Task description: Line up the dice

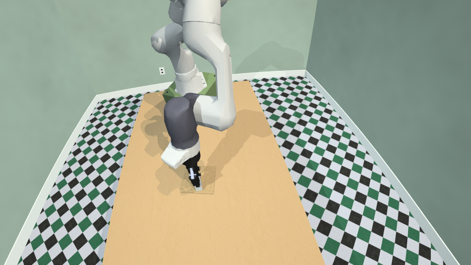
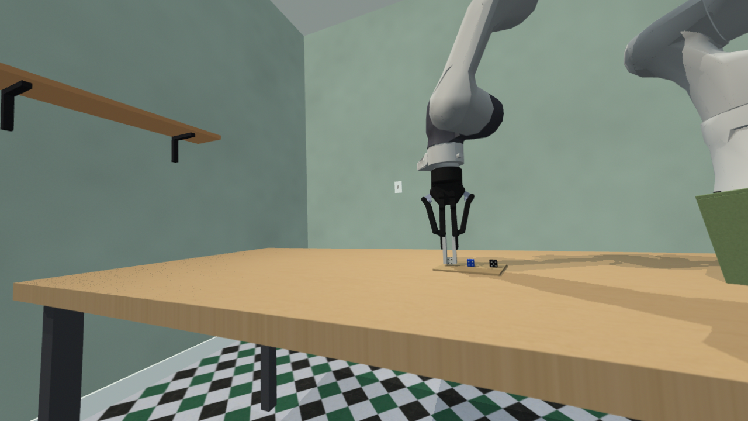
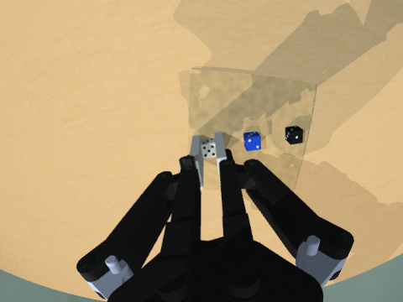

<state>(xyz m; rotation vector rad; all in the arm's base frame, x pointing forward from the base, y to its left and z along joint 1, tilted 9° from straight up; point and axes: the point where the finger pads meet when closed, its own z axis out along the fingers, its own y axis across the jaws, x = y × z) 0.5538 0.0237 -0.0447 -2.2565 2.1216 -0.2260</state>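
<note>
My hand is 3 cm above the white die. The rest, counted from my hand: black die (10 cm behind, 3 cm below); blue die (5 cm behind, 3 cm below); tan mat (5 cm behind, 4 cm below).
</note>
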